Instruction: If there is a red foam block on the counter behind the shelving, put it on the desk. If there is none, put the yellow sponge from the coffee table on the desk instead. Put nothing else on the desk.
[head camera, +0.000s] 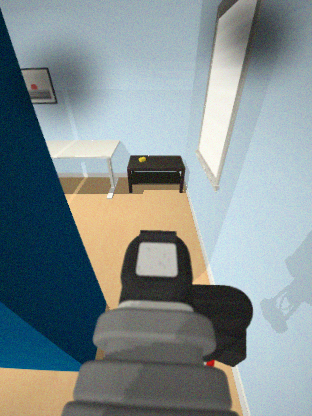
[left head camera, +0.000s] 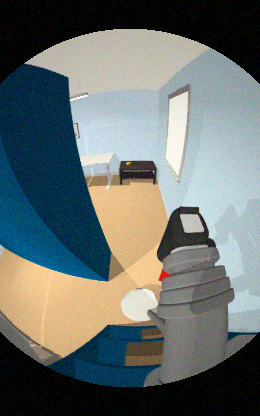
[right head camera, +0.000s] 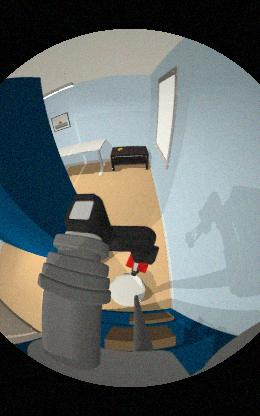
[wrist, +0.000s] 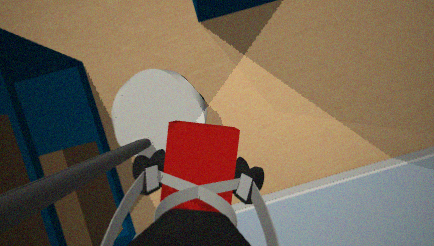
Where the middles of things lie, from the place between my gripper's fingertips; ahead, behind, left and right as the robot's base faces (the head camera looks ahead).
Scene:
My hand is 2 cm below the red foam block (wrist: 199, 153).

